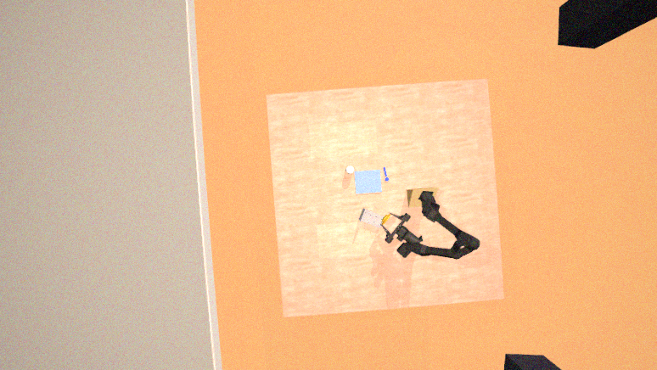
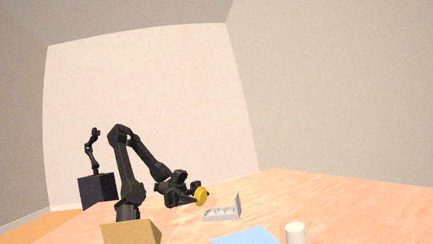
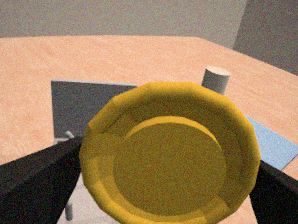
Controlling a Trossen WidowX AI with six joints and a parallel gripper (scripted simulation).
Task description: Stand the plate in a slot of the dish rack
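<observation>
Right now my gripper tip is 70 mm above the grey dish rack, 50 mm short of it and 20 mm to the right of it. Also, from my gripper tip: blue spoon 230 mm to the right, 90 mm below, 10 mm behind; then yellow plate 10 mm behind; then light blue mat 190 mm to the right, 90 mm below, 90 mm ahead.
</observation>
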